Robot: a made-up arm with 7 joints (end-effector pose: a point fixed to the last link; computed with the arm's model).
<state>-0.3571 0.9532 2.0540 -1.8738 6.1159 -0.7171 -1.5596</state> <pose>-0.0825 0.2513 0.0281 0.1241 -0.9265 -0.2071 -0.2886</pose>
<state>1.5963 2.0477 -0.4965 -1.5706 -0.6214 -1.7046 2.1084</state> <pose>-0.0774 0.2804 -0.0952 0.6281 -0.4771 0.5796 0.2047</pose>
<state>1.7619 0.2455 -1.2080 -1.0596 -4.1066 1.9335 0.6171</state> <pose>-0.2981 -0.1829 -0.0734 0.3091 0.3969 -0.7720 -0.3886</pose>
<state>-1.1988 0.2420 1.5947 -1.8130 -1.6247 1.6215 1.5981</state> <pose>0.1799 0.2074 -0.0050 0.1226 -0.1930 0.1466 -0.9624</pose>
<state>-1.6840 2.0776 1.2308 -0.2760 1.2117 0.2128 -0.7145</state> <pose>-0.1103 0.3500 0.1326 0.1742 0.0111 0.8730 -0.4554</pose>
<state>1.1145 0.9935 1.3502 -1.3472 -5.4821 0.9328 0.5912</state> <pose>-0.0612 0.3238 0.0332 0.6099 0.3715 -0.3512 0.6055</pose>
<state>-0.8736 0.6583 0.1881 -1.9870 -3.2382 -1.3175 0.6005</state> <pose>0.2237 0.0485 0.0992 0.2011 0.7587 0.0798 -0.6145</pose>
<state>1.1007 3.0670 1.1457 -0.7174 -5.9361 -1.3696 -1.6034</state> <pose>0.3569 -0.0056 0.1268 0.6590 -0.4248 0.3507 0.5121</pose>
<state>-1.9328 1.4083 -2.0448 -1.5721 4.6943 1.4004 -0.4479</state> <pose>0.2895 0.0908 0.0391 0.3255 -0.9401 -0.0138 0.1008</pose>
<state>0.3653 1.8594 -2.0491 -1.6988 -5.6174 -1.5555 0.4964</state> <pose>-0.1642 0.2247 -0.0813 0.8938 -0.3689 -0.2430 0.0770</pose>
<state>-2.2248 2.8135 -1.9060 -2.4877 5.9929 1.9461 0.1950</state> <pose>0.0682 0.1475 0.0403 0.5408 0.7620 -0.1662 0.3150</pose>
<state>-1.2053 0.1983 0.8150 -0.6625 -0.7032 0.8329 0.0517</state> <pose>0.3758 0.0497 -0.0402 0.8792 0.1644 -0.4319 0.1164</pose>
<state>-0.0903 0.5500 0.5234 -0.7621 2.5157 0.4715 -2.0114</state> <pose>0.1481 0.2377 -0.2518 0.7309 0.0680 -0.6500 0.1966</pose>
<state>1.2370 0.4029 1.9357 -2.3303 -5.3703 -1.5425 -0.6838</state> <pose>-0.0896 0.1466 0.0912 0.3172 -0.6441 0.5469 0.4307</pose>
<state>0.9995 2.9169 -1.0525 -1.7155 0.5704 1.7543 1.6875</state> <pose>0.1081 0.2643 0.0358 0.1744 0.9767 0.0174 -0.1237</pose>
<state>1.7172 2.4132 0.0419 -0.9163 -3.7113 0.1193 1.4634</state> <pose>0.1378 0.3332 -0.0717 0.5118 0.1862 -0.3688 0.7533</pose>
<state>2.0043 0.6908 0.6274 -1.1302 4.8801 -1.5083 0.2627</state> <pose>-0.2855 0.2015 0.0384 0.8556 -0.3222 0.0842 -0.3963</pose>
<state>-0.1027 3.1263 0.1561 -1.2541 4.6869 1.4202 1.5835</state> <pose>0.1651 -0.0326 0.2959 0.5872 -0.5911 0.4104 0.3707</pose>
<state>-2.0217 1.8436 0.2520 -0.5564 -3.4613 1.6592 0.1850</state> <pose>-0.0413 0.3183 0.2129 0.2137 -0.6209 -0.6102 -0.4434</pose>
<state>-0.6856 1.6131 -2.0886 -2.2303 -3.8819 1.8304 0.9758</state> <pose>0.0452 0.1106 -0.1742 0.4555 0.0272 0.8680 0.1958</pose>
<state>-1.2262 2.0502 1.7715 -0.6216 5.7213 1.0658 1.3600</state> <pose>-0.1571 0.3157 0.1491 0.2564 0.3102 0.5760 -0.7115</pose>
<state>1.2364 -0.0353 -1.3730 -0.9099 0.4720 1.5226 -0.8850</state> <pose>-0.2255 -0.2144 -0.1965 0.3650 -0.6272 0.4881 -0.4850</pose>
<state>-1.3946 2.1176 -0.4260 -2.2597 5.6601 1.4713 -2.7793</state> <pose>0.0848 0.0468 0.1822 0.1543 0.5845 0.7966 0.0010</pose>
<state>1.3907 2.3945 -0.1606 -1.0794 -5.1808 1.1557 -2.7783</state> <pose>0.1447 0.3216 -0.0466 0.0091 0.3818 -0.6706 0.6360</pose>
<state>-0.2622 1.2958 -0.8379 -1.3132 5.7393 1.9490 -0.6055</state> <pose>0.2017 0.2019 -0.1747 0.4275 0.7192 0.4907 -0.2434</pose>
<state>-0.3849 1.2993 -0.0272 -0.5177 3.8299 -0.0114 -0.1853</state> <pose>0.1719 0.3417 -0.0537 0.0745 0.4998 0.4766 -0.7194</pose>
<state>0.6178 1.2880 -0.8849 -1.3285 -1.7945 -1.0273 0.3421</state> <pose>-0.0594 0.2183 -0.2445 0.2376 -0.4494 0.0796 -0.8575</pose>
